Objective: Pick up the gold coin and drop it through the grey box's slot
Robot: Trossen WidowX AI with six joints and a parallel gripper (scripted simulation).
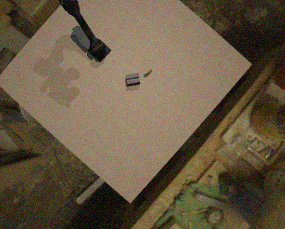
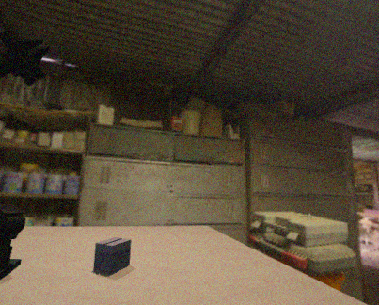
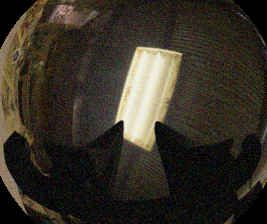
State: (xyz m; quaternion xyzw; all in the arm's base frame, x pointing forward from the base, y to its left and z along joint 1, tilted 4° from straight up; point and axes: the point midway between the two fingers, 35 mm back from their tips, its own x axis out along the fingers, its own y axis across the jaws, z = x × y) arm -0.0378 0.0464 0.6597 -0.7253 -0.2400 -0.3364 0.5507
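My gripper tip is 330 mm short of the gold coin, 10 mm to the left of it and 680 mm above it.
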